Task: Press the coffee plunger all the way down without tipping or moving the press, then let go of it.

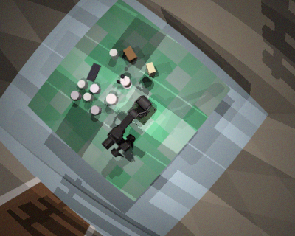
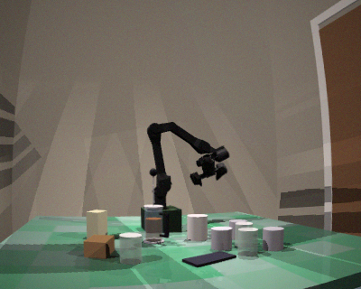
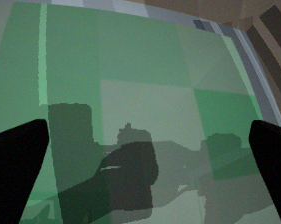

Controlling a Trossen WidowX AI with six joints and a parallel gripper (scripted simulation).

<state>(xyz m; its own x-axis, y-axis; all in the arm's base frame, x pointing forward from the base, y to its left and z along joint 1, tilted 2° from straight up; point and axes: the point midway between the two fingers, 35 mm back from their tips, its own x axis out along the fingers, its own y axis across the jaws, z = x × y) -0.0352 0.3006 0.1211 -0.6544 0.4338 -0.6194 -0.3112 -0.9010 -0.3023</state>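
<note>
My gripper tip is 440 mm to the left of the coffee press, 300 mm short of it and 80 mm above it. Round my gripper tip: orange box 680 mm to the right, 380 mm ahead, 190 mm below; dark flat slab 590 mm ahead, 400 mm to the right, 210 mm below.
</note>
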